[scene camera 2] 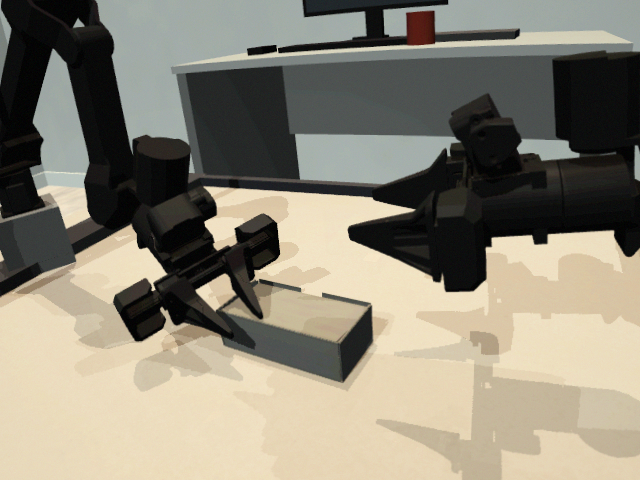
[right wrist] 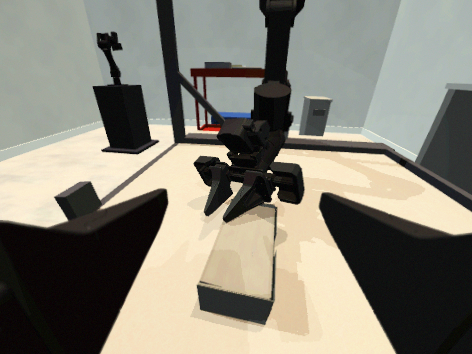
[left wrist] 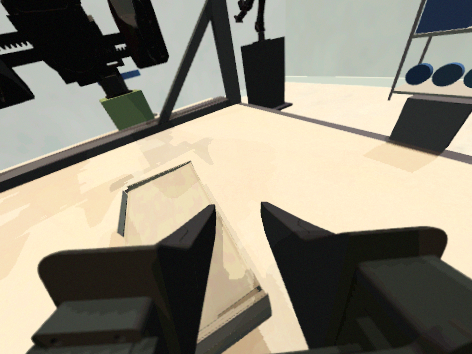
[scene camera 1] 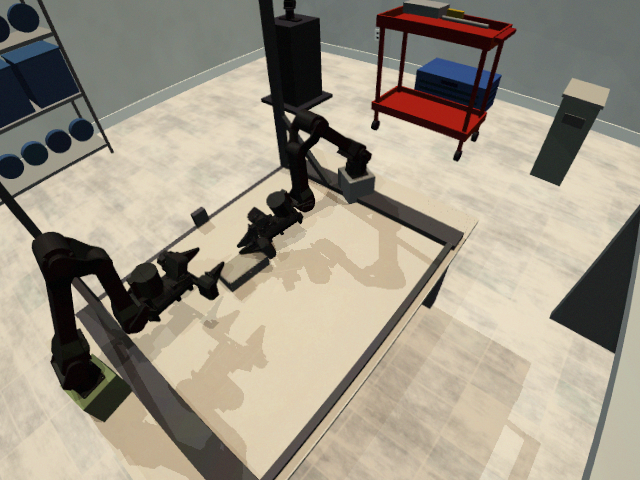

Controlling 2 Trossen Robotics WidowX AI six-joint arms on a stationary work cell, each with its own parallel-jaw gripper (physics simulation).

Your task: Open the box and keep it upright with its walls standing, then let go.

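Places are measured from the left arm's base along level axes (x right, y ahead, z up), in centimetres.
Where they show: left gripper, between the fingertips: [scene camera 2: 247, 326] [right wrist: 214, 217] [left wrist: 238, 209] [scene camera 1: 238, 250]; right gripper, between the fingertips: [scene camera 2: 361, 212] [right wrist: 245, 197] [left wrist: 72, 46] [scene camera 1: 211, 255]; left arm's base, origin of its link: [scene camera 2: 22, 208] [scene camera 1: 356, 172]; right arm's base, origin of its link: [left wrist: 119, 94] [scene camera 1: 87, 380].
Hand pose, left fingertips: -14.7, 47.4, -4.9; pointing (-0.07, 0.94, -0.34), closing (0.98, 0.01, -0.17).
Things, the pixels of their top centre, and the offset from my left fingertips, as dx, dy, dz. Level surfaces: height alone.
- low box, centre of its top: [left wrist: 167, 220] [scene camera 2: 292, 306] [right wrist: 246, 234] [scene camera 1: 242, 262] -5.2, +0.1, -0.1
- table, height of its surface: dz -4.7
- small dark block, centre of its top: [left wrist: 440, 98] [right wrist: 74, 188] [scene camera 1: 197, 211] +22.5, +9.3, +1.0
A low box [scene camera 1: 245, 271] [scene camera 2: 297, 310] [left wrist: 165, 215] [right wrist: 242, 250] with dark grey walls and a flat beige top lies on the table. The top looks closed, and thin dark slivers with a gap show along its far edge in scene camera 2. My left gripper [scene camera 1: 240, 250] [scene camera 2: 246, 326] [left wrist: 238, 209] [right wrist: 214, 217] is partly open and empty at one end of the box. One fingertip is over the top and the other is beyond the side wall. Whether it touches is unclear. My right gripper [scene camera 1: 210, 256] [scene camera 2: 361, 213] is wide open and empty, above the table beyond the box's other end.
The table [scene camera 1: 330, 372] has a dark raised frame [scene camera 1: 361, 356] along its edges. A small dark block [scene camera 1: 199, 217] [left wrist: 430, 122] [right wrist: 78, 200] stands at the table's border. An upright post [scene camera 1: 273, 77] [right wrist: 171, 75] rises at a corner.
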